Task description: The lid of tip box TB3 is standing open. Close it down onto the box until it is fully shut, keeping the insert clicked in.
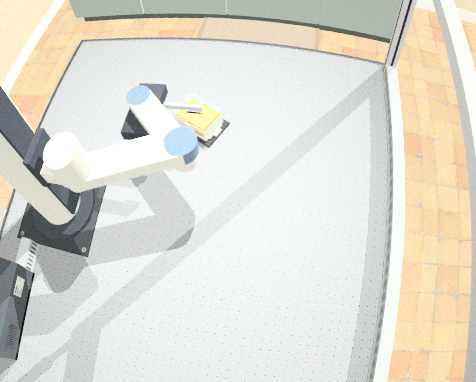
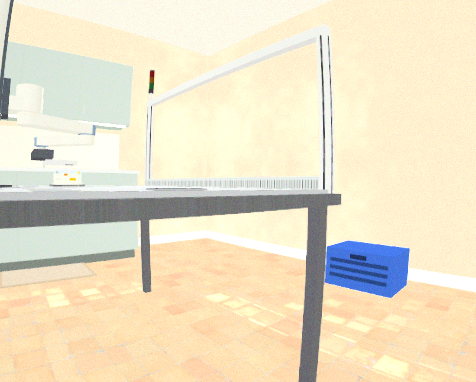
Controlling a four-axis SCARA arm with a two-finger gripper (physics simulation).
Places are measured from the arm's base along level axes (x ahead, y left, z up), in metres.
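Where they show: gripper, fingertip midpoint: (image 1: 199, 121) (image 2: 75, 163); arm's base, origin of the base link: (image 1: 63, 205).
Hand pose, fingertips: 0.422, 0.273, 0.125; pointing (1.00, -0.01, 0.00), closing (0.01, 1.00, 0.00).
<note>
Each offset is from my fingertips to the top centre of the thing, as dx, dy, dz. "spot": to the spot under its first point. Level surfaces: height alone.
Tip box TB3 {-0.025, +0.062, -0.035} (image 1: 212, 131) (image 2: 61, 178), pale with a yellow top face, sits on a dark base plate {dz -0.112} (image 1: 223, 131) near the far side of the table. Its clear lid is hard to make out; a pale translucent edge shows along the box's back, and I cannot tell whether the lid is fully down. The insert looks level under the top, but its clips are too small to judge. My gripper (image 1: 196, 110) (image 2: 68, 167) is shut and empty, low over the top of the box. Any contact with the box is too small to tell.
The white arm (image 1: 127, 159) (image 2: 55, 122) reaches from its column at the left. The dark gripper body (image 1: 133, 125) (image 2: 42, 154) hangs left of the box. A dark controller box {spot: -0.456, -0.650, -0.034} (image 1: 14, 305) stands at the lower left. A framed guard (image 2: 324, 110) runs along one table side.
</note>
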